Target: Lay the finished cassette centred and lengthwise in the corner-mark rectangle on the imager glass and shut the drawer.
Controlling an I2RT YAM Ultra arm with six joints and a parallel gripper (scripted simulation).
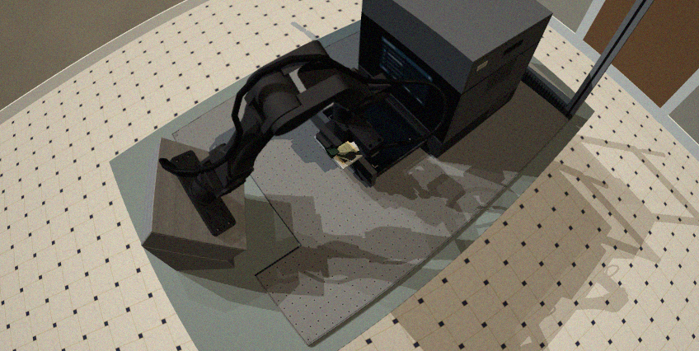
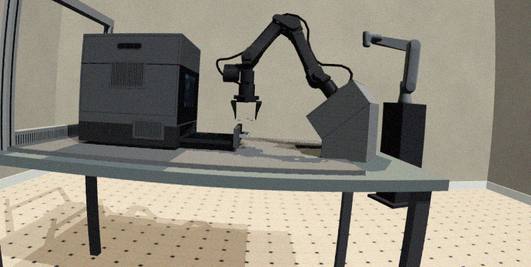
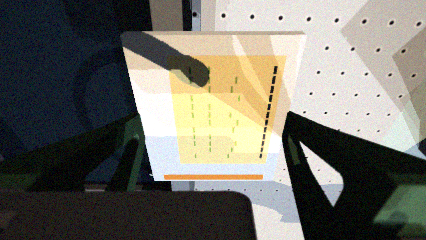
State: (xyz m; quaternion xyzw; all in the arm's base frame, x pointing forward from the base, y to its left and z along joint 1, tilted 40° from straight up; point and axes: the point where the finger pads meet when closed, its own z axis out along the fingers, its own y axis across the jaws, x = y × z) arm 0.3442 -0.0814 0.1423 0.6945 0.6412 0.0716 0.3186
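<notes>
Now: hand 14 cm short of the drawer and 8 cm above it. Also, from my hand: cassette: 1 cm below.
</notes>
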